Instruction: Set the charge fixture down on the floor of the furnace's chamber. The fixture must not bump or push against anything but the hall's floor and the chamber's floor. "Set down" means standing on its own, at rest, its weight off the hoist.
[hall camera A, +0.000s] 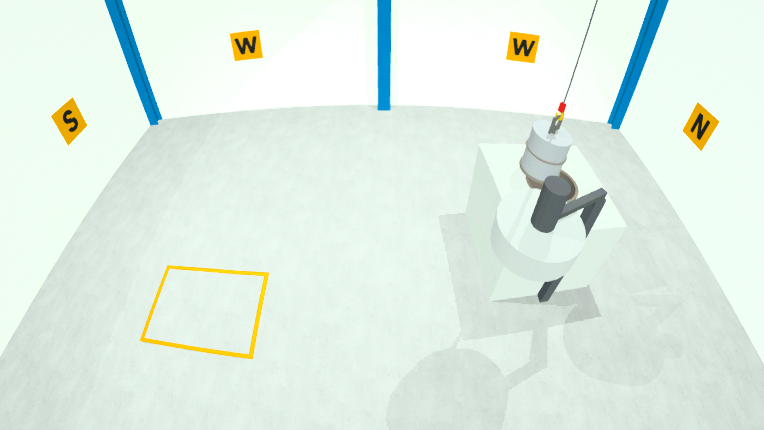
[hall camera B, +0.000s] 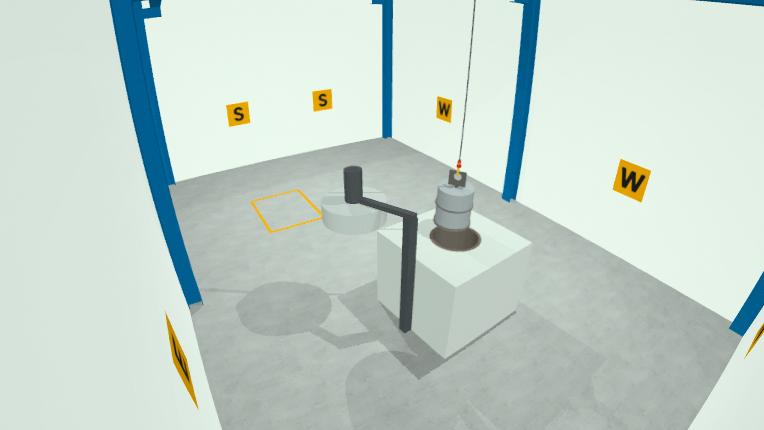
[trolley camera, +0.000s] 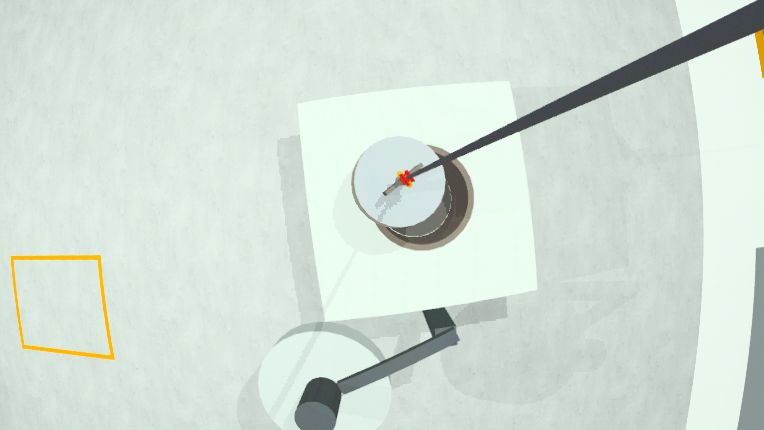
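Note:
The charge fixture is a light grey drum with brownish rings and a dark lifting plate on top. It hangs roughly upright above the furnace, a pale block. The round chamber opening has a brown rim. In the trolley view the fixture covers its upper left part and overlaps the rim there; the opening's right and lower parts show. The hook, yellow under a red block, is shut on the lifting plate. The chamber's floor is mostly hidden.
A round pale lid hangs on a dark swing arm beside the furnace, away from the opening. A yellow square outline is marked on the hall floor.

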